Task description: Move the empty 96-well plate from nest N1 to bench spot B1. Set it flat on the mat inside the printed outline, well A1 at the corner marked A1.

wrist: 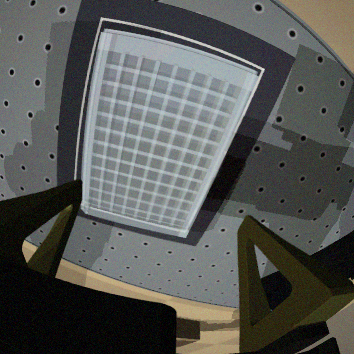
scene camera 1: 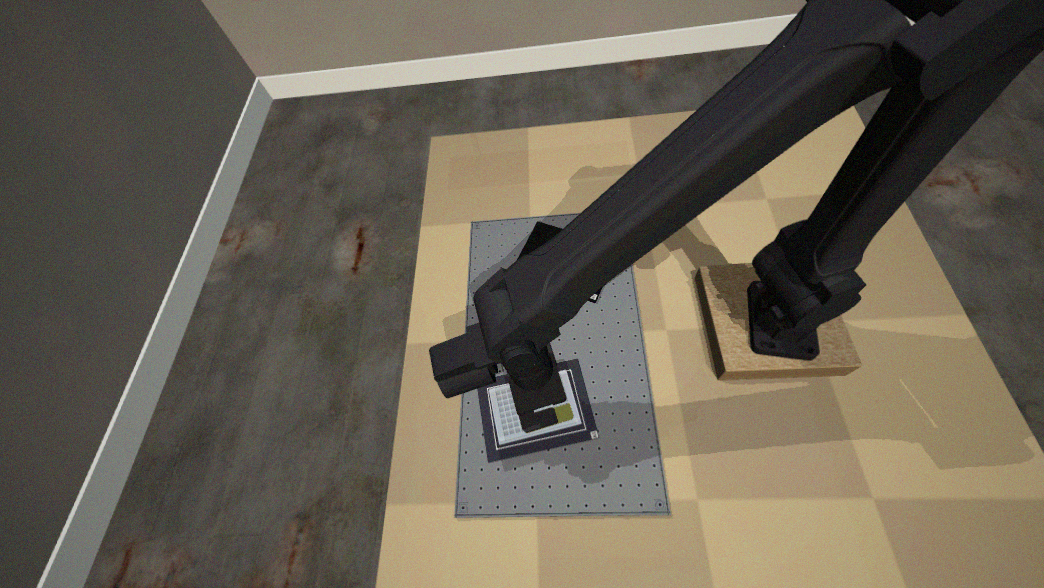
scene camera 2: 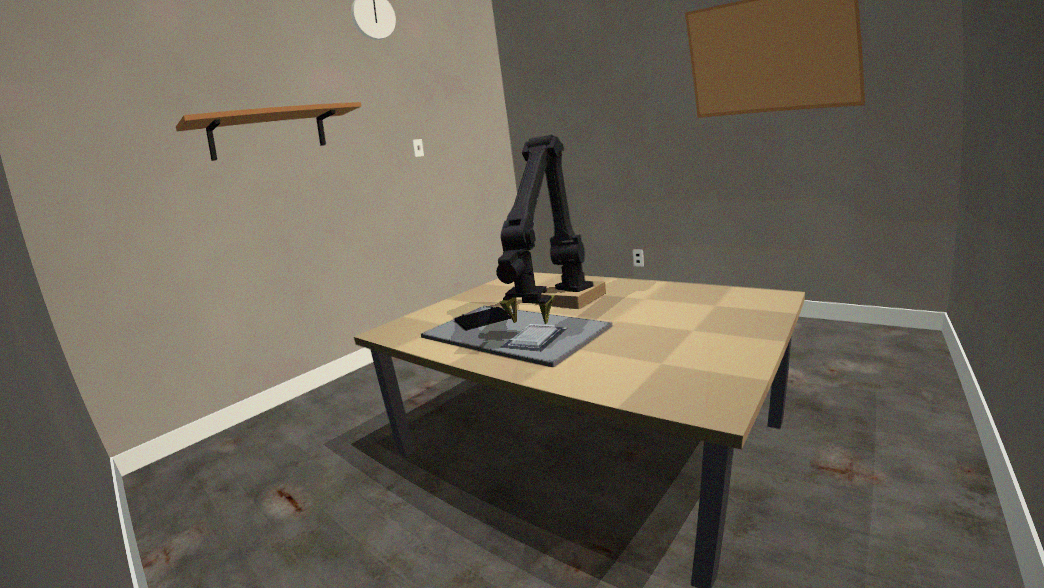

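The clear 96-well plate lies flat on the dark mat, within the white printed outline as far as it shows. In the wrist view, gaps show at the plate's top and left edges; its right edge runs close along the line. The A1 mark is at the mat's near right corner; the plate's own well A1 cannot be made out. My gripper is open and empty above the plate, towards its arm-base side. The arm hides part of the plate in scene camera 1.
The black nest stands at the far part of the grey perforated board, partly hidden by the arm in scene camera 1. The arm's base sits on a wooden block on the checkered table.
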